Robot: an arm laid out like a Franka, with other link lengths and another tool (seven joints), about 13 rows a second.
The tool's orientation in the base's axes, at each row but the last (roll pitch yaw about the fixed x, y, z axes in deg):
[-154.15, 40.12, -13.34]
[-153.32, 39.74, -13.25]
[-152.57, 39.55, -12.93]
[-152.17, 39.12, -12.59]
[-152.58, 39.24, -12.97]
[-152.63, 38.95, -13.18]
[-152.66, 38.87, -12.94]
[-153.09, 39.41, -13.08]
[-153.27, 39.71, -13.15]
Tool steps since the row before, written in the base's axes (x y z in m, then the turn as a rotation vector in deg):
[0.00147, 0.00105, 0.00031, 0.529, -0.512, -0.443]
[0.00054, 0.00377, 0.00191, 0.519, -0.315, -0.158]
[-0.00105, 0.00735, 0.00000, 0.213, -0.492, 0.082]
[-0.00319, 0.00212, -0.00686, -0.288, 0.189, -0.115]
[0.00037, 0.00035, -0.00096, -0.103, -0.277, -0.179]
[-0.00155, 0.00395, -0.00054, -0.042, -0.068, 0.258]
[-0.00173, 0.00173, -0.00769, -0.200, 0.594, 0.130]
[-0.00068, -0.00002, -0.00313, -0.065, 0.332, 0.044]
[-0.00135, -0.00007, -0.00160, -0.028, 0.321, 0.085]
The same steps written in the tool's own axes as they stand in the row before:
[0.00071, -0.00166, -0.00031, 0.769, 0.308, -0.226]
[-0.00148, -0.00395, 0.00058, 0.545, 0.056, -0.306]
[-0.00206, -0.00537, 0.00470, 0.193, 0.261, -0.435]
[0.00155, 0.00232, 0.00734, -0.177, 0.029, 0.316]
[0.00083, -0.00012, 0.00070, 0.084, 0.335, 0.010]
[-0.00153, -0.00221, 0.00332, -0.182, -0.018, -0.199]
[0.00321, 0.00219, 0.00707, -0.337, -0.426, 0.338]
[0.00148, 0.00144, 0.00245, -0.135, -0.251, 0.188]
[0.00002, 0.00126, 0.00167, -0.131, -0.274, 0.137]

